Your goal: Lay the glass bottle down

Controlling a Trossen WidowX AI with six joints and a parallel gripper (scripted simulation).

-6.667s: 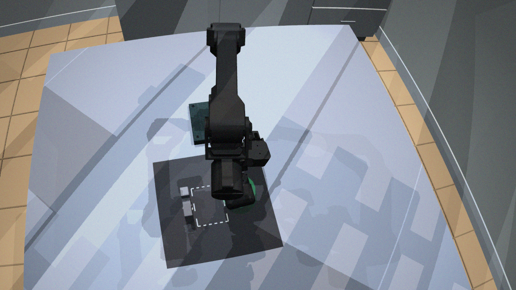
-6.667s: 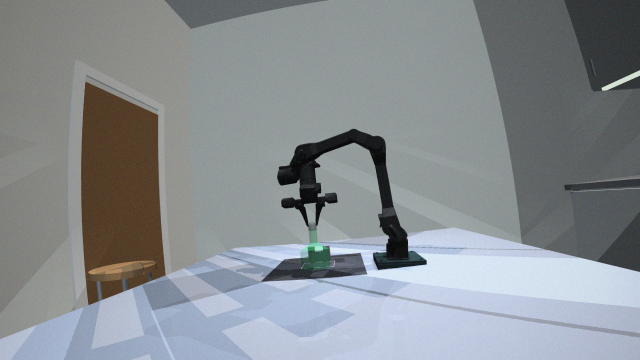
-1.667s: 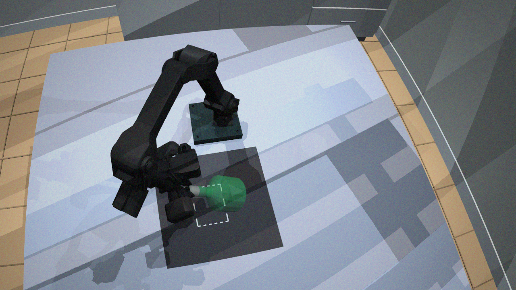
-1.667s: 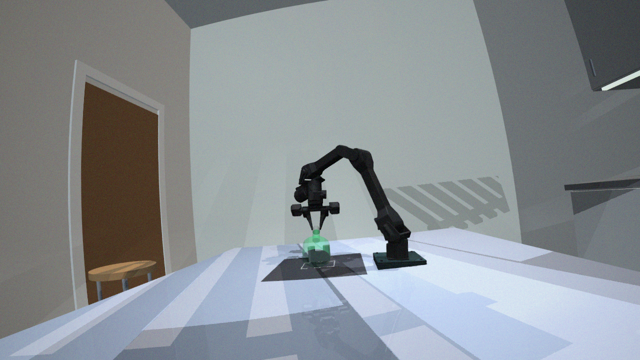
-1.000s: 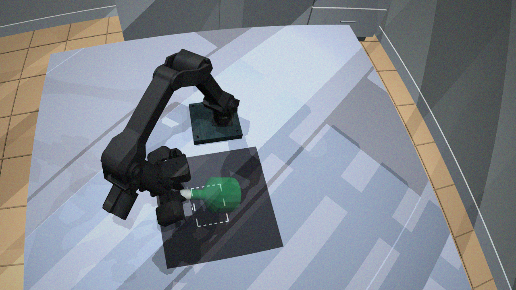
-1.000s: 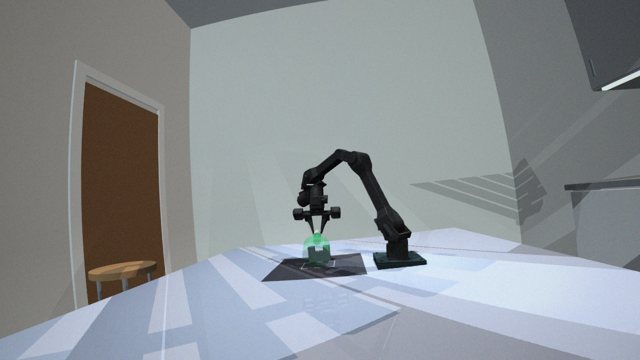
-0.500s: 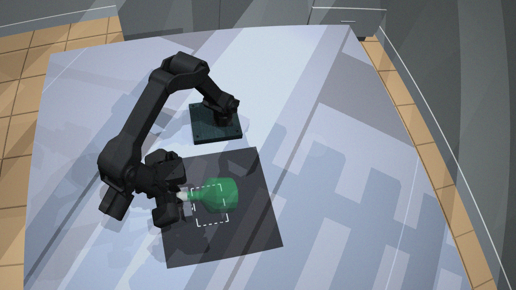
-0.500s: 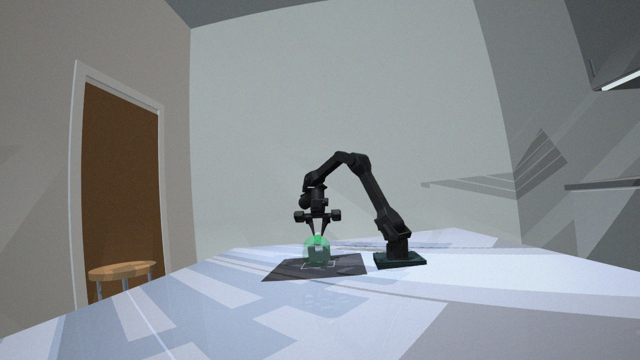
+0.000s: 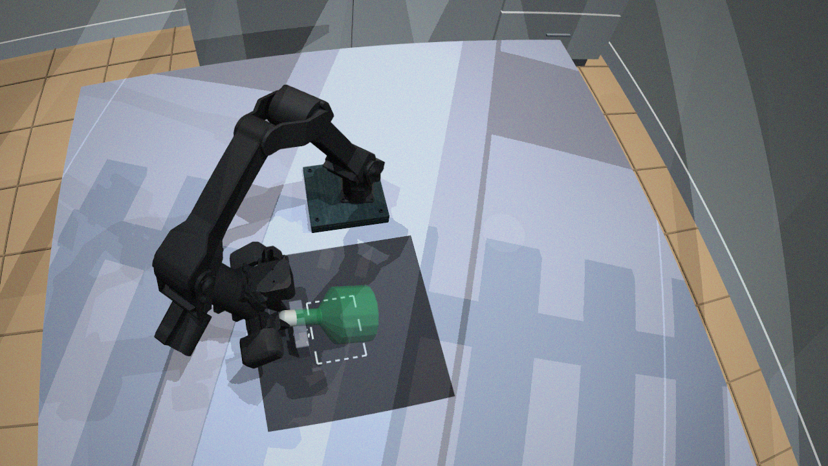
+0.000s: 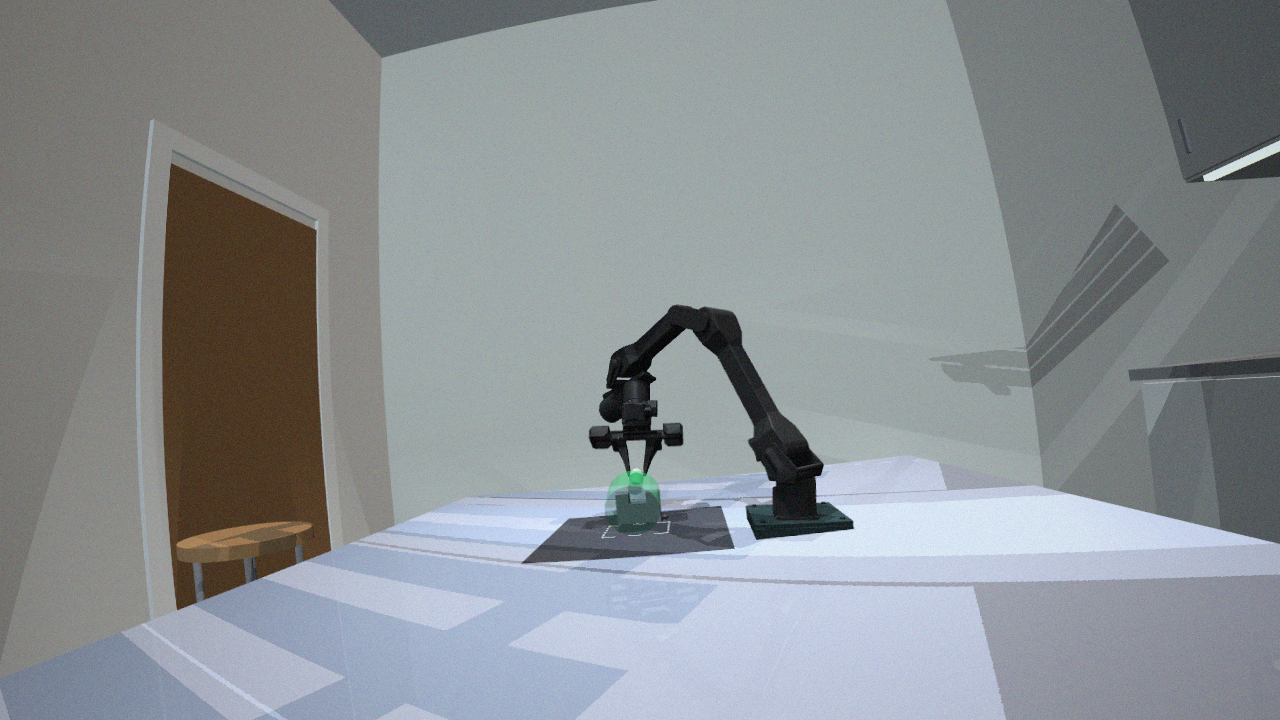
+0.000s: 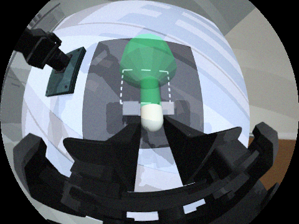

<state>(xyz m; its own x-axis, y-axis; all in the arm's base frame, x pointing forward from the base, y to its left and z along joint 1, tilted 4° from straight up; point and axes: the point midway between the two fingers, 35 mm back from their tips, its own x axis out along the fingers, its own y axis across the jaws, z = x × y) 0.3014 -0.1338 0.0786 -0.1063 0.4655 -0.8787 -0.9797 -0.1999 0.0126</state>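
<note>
Now: gripper tip 50 mm to the right of the green glass bottle, 10 mm past it and 10 mm above it. From my gripper tip the other things lie so: dark mat: 90 mm to the left, 90 mm below, 20 mm behind.
</note>
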